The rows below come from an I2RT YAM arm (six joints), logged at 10 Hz.
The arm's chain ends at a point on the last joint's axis. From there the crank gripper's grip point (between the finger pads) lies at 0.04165 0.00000 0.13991 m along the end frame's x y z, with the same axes.
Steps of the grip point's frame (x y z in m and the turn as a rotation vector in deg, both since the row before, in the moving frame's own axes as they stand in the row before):
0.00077, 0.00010, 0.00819, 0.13, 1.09, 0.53
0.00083, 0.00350, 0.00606, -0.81, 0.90, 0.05
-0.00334, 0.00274, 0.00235, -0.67, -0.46, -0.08
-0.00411, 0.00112, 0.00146, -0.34, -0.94, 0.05
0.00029, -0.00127, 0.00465, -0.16, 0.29, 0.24
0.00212, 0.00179, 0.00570, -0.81, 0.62, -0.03
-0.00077, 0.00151, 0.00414, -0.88, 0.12, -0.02
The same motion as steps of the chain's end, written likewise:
-0.00188, 0.00002, 0.00901, 0.13, 1.09, 0.53
-0.00136, 0.00149, 0.00675, -0.81, 0.90, 0.05
-0.00222, 0.00116, 0.00203, -0.67, -0.46, -0.08
-0.00181, 0.00025, 0.00080, -0.34, -0.94, 0.05
-0.00042, -0.00184, 0.00486, -0.16, 0.29, 0.24
0.00061, -0.00016, 0.00617, -0.81, 0.62, -0.03
-0.00106, -0.00062, 0.00424, -0.88, 0.12, -0.02

